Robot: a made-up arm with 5 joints.
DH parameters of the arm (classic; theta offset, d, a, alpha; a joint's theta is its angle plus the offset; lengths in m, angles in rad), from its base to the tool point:
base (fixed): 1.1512 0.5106 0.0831 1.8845
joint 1: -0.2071 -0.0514 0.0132 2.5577
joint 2: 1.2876 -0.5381 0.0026 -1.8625
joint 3: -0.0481 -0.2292 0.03 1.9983
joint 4: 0 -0.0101 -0.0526 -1.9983
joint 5: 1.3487 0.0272 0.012 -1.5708
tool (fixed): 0 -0.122 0 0
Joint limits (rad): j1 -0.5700..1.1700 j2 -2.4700..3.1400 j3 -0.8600..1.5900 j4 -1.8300..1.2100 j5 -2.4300..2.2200
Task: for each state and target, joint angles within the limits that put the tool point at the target. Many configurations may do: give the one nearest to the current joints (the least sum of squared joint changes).
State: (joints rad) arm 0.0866 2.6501 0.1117 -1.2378 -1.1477
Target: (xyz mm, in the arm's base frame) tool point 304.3 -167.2 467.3
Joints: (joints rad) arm 0.2243 2.1346 -0.1721 -1.2355 -1.1259
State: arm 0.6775 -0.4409 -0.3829 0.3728 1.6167
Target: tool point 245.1 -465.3 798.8
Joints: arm 1.1700 -0.9412 -0.1388 0.6524 2.1798
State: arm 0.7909 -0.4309 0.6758 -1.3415 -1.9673
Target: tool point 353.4 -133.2 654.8
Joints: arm 1.0458 -0.3529 0.5624 -1.2017 -2.1375
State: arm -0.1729 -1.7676 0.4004 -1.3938 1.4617
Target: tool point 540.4 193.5 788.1
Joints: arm -0.5700 -1.3709 0.6419 -1.4687 1.0631
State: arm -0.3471 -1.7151 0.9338 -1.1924 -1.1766
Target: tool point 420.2 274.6 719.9
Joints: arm -0.5193 -1.6675 0.6922 -1.1318 -1.2657
